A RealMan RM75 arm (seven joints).
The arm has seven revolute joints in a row. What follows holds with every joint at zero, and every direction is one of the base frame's.
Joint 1 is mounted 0.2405 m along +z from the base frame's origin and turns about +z.
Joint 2 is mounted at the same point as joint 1 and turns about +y.
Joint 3 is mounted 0.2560 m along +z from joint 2 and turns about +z.
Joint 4 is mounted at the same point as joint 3 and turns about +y.
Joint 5 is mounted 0.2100 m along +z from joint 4 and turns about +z.
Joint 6 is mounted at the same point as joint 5 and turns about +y.
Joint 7 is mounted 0.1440 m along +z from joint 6 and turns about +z.
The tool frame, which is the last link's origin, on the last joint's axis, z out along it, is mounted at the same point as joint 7; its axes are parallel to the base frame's.
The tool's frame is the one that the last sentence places.
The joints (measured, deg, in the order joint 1, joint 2, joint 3, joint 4, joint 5, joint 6, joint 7), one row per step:
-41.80, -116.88, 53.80, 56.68, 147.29, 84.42, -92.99
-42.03, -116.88, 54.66, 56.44, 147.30, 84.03, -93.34
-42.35, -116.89, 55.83, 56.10, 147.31, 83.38, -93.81
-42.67, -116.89, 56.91, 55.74, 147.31, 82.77, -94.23
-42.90, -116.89, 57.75, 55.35, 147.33, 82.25, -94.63
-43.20, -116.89, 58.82, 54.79, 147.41, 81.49, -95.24
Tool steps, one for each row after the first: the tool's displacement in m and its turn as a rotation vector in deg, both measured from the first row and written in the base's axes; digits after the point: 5 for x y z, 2 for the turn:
0.00166, 0.00085, -0.00236, -0.26, 0.43, -0.22
0.00391, 0.00222, -0.00559, -0.51, 1.03, -0.55
0.00600, 0.00348, -0.00864, -0.75, 1.58, -0.87
0.00709, 0.00426, -0.01127, -0.94, 2.00, -0.96
0.00817, 0.00533, -0.01468, -1.09, 2.57, -0.97

